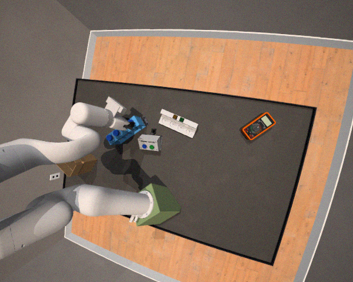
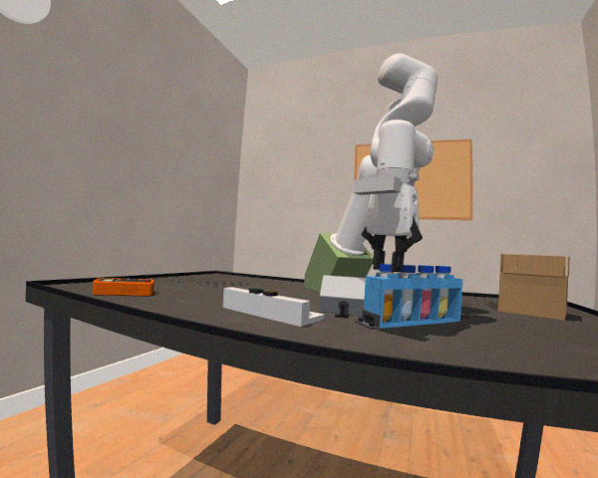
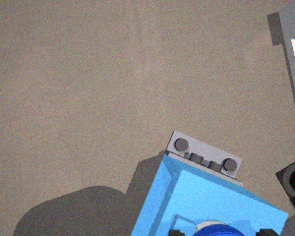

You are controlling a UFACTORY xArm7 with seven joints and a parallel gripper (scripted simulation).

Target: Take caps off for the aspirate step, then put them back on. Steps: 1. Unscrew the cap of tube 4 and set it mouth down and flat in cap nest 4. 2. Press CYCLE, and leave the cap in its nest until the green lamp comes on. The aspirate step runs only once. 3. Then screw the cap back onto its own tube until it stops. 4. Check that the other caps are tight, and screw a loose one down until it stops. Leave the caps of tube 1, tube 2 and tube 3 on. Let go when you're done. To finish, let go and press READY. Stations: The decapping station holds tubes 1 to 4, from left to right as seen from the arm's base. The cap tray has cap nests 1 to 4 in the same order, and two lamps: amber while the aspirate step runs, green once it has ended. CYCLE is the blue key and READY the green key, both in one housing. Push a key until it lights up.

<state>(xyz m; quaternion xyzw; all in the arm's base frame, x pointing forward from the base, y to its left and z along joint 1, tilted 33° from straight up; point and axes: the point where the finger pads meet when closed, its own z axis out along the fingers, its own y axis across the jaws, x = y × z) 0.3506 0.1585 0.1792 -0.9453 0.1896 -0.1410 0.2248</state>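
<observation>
My gripper is now 10 mm above the tube neck. The rest, counted from my hand: blue cycle key: 110 mm behind, 100 mm to the right, 60 mm below; blue cap: 10 mm below; key housing: 120 mm to the right, 80 mm below, 80 mm behind.
</observation>
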